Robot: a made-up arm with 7 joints. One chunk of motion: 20 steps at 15 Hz.
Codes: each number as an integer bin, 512 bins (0 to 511) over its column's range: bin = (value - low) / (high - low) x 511, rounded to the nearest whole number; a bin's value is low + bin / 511 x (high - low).
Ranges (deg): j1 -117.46..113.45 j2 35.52..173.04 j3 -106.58..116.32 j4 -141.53..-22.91 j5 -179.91..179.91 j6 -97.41..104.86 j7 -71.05..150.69
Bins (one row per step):
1: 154 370 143 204 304 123 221
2: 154 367 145 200 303 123 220
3: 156 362 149 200 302 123 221
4: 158 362 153 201 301 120 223
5: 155 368 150 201 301 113 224
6: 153 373 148 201 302 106 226
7: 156 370 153 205 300 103 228
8: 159 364 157 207 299 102 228
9: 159 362 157 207 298 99 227
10: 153 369 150 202 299 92 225
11: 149 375 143 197 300 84 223
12: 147 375 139 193 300 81 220
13: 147 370 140 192 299 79 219
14: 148 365 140 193 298 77 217
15: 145 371 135 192 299 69 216
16: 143 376 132 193 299 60 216
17: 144 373 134 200 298 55 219
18: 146 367 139 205 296 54 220
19: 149 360 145 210 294 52 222
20: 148 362 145 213 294 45 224
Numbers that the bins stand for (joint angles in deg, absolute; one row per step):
1: -47.87 135.09 -44.20 -94.17 34.15 -48.72 24.85
2: -47.87 134.29 -43.33 -95.10 33.45 -48.72 24.42
3: -46.97 132.94 -41.59 -95.10 32.74 -48.72 24.85
4: -46.06 132.94 -39.84 -94.87 32.04 -49.91 25.72
5: -47.42 134.56 -41.15 -94.87 32.04 -52.68 26.15
6: -48.32 135.90 -42.02 -94.87 32.74 -55.45 27.02
7: -46.97 135.09 -39.84 -93.94 31.33 -56.64 27.89
8: -45.61 133.48 -38.10 -93.48 30.63 -57.04 27.89
9: -45.61 132.94 -38.10 -93.48 29.93 -58.22 27.45
10: -48.32 134.83 -41.15 -94.64 30.63 -60.99 26.59
11: -50.13 136.44 -44.20 -95.80 31.33 -64.16 25.72
12: -51.03 136.44 -45.95 -96.73 31.33 -65.35 24.42
13: -51.03 135.09 -45.51 -96.96 30.63 -66.14 23.98
14: -50.58 133.75 -45.51 -96.73 29.93 -66.93 23.11
15: -51.94 135.36 -47.69 -96.96 30.63 -70.10 22.68
16: -52.84 136.71 -49.00 -96.73 30.63 -73.66 22.68
17: -52.39 135.90 -48.13 -95.10 29.93 -75.64 23.98
18: -51.49 134.29 -45.95 -93.94 28.52 -76.04 24.42
19: -50.13 132.40 -43.33 -92.78 27.11 -76.83 25.28
20: -50.58 132.94 -43.33 -92.09 27.11 -79.60 26.15

